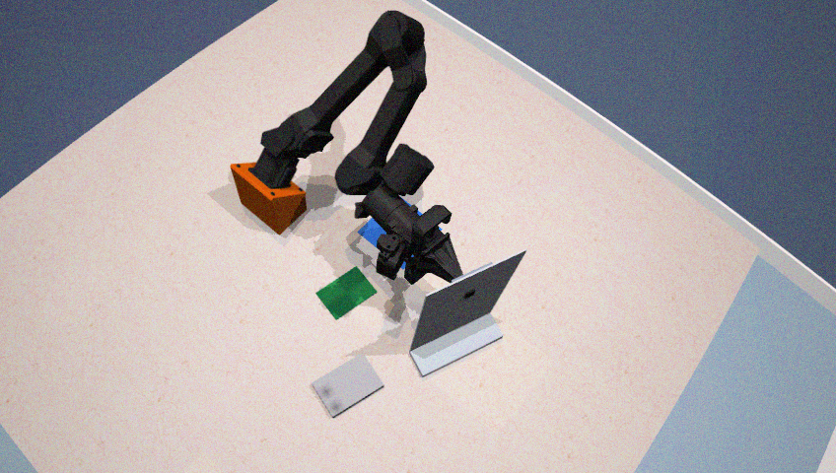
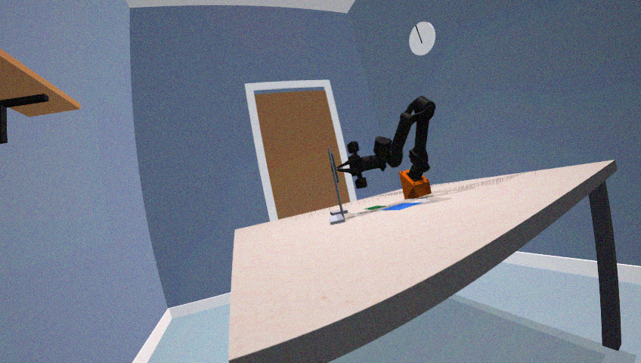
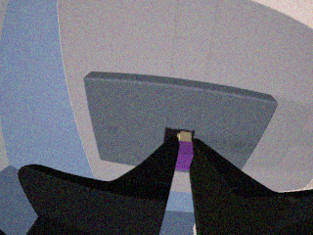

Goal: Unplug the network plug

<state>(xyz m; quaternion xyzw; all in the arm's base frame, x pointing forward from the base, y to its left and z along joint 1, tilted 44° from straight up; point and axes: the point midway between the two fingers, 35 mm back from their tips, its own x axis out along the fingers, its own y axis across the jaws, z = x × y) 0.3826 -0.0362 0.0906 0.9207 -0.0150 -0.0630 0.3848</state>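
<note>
Now: the blue marked square 19 cm behind my gripper tip, 9 cm to the left of it and 20 cm below it. From my gripper tip the other things lie so: purple network plug (right at my gripper tip); then green square (18 cm behind, 7 cm to the right, 20 cm below); then upright grey panel (2 cm ahead, 1 cm to the right, 7 cm below).
</note>
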